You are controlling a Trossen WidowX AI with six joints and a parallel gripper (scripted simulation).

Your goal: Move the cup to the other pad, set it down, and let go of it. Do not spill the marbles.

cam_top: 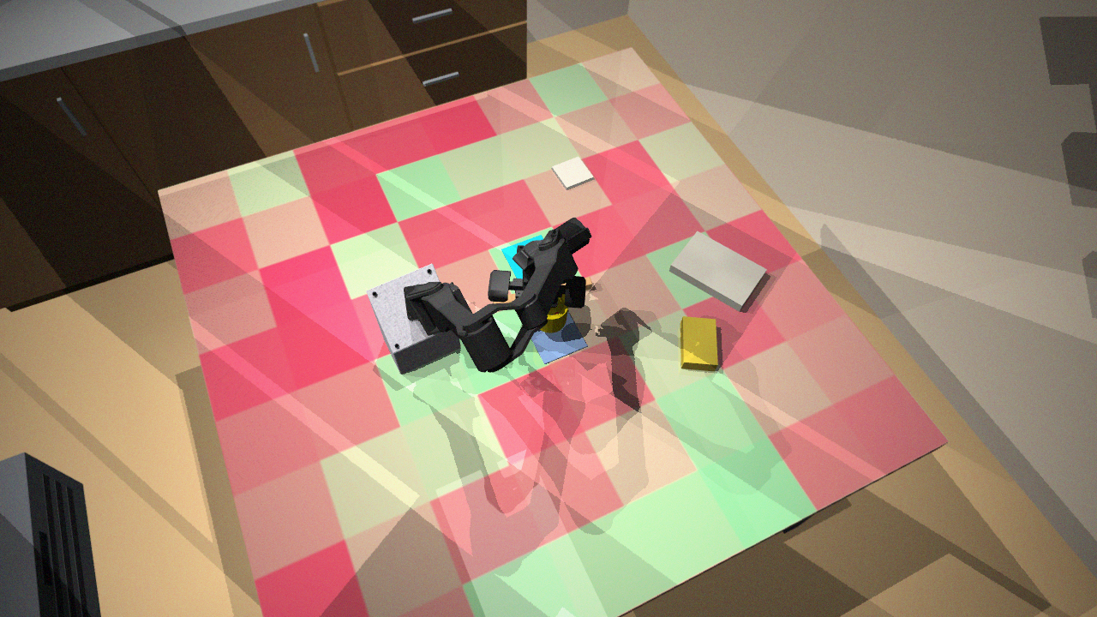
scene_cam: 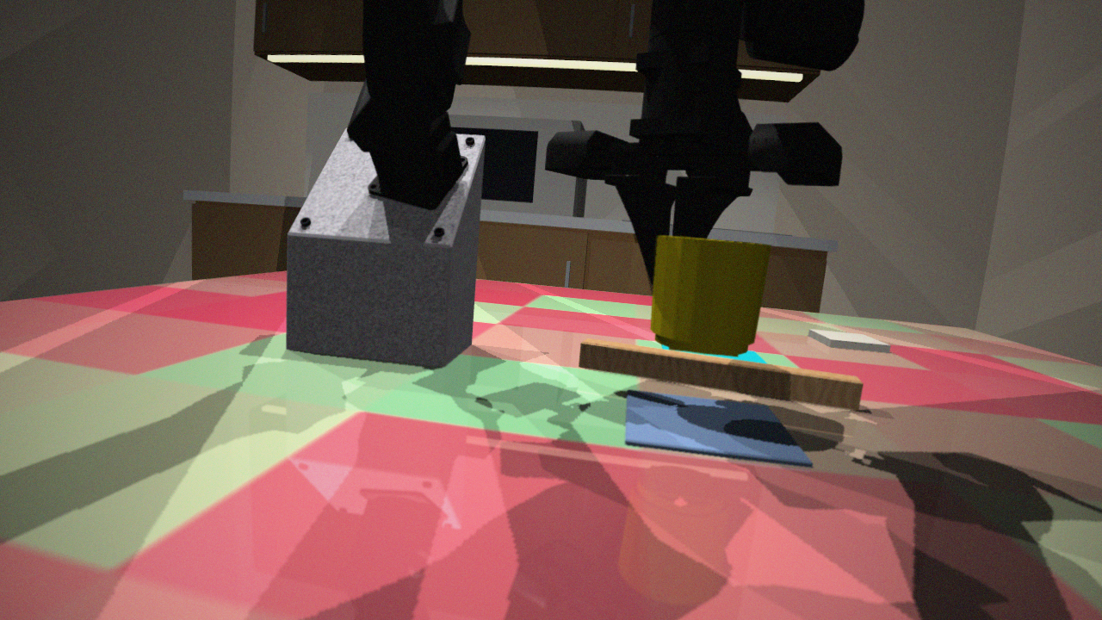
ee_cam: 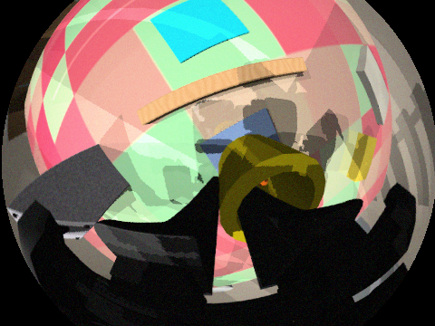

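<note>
Now: the cyan pad 5 cm ahead of my gripper tip, 18 cm to the left of it and 9 cm below it. The rest, counted from my gripper tip: cup: 2 cm ahead, 1 cm to the right; blue pad: 4 cm ahead, 3 cm to the right, 9 cm below; orange marble: 3 cm ahead, 3 cm to the right, 2 cm below.
</note>
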